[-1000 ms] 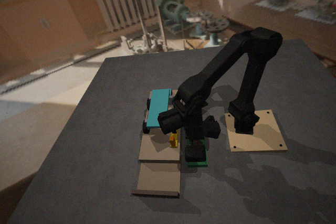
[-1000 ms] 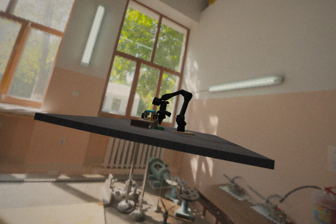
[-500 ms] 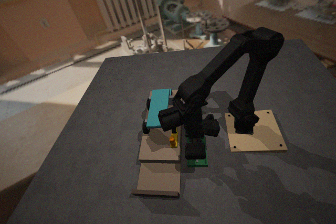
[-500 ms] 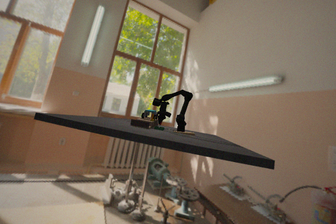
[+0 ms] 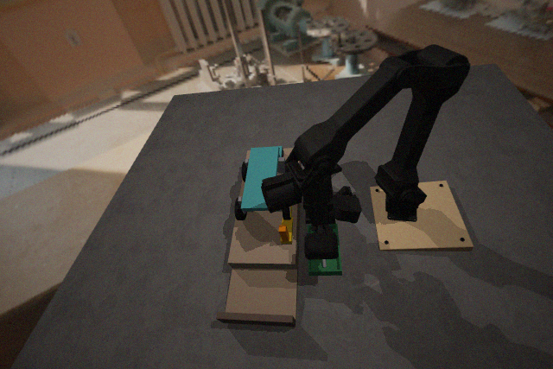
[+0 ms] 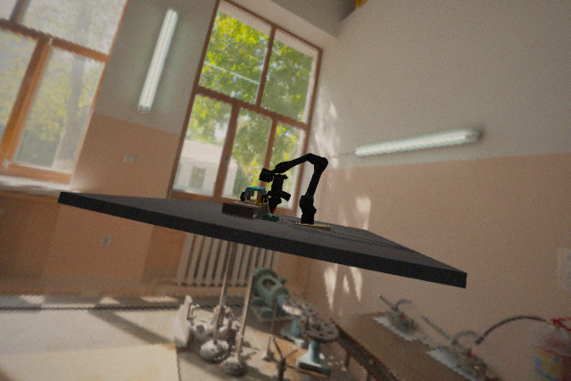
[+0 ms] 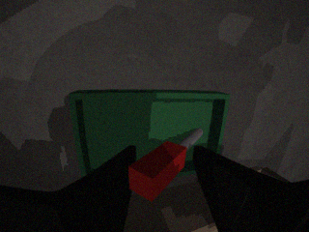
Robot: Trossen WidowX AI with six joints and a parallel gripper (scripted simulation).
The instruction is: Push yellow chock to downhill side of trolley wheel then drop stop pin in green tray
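Now: gripper tip 1 cm to the right of the red-headed stop pin. Round my gripper tip: lower ramp piece: 11 cm ahead, 12 cm to the left, 4 cm below; green tray: 4 cm below; yellow chock: 8 cm ahead, 5 cm above.
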